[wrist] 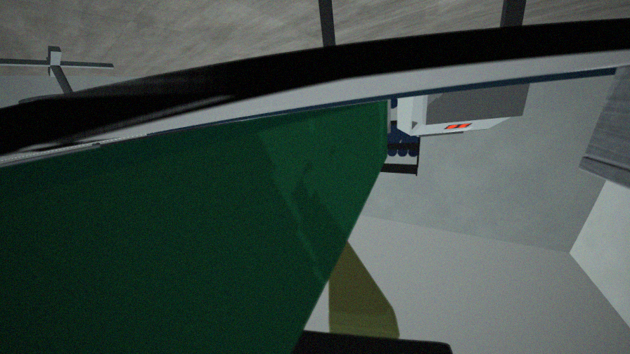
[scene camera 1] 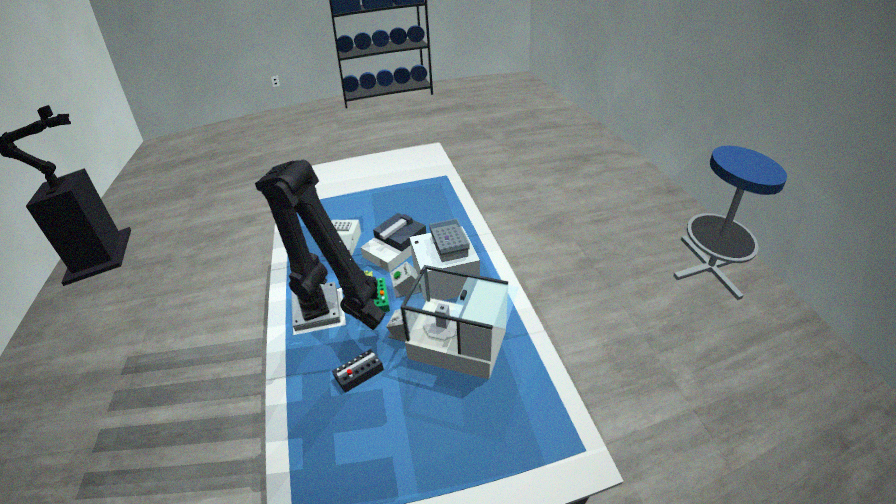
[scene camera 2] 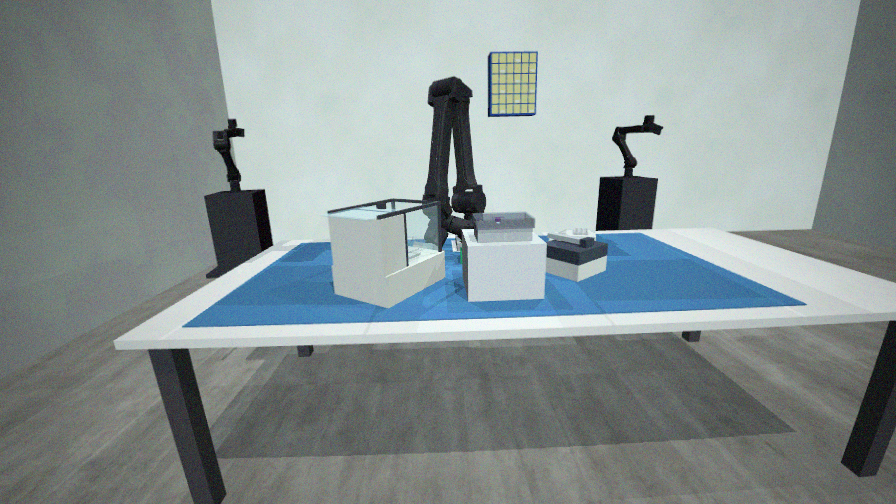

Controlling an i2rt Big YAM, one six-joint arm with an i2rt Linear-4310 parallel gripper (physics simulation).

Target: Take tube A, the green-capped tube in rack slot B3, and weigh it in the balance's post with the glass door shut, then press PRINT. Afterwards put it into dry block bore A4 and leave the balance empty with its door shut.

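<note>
My gripper hangs low over the blue mat, between the green tube rack and the glass-walled balance. It is shut on tube A, the green-capped tube. In the wrist view the rack fills the left side, hiding the tube and the fingertips. Only part of one yellow finger shows there. The balance's grey post stands empty inside the glass case. The grey dry block sits on a white pedestal behind the balance.
A black button box with a red button lies in front of the arm's base. A printer, a white keypad box and a small box with a green button stand behind the rack. A blue stool stands off the table.
</note>
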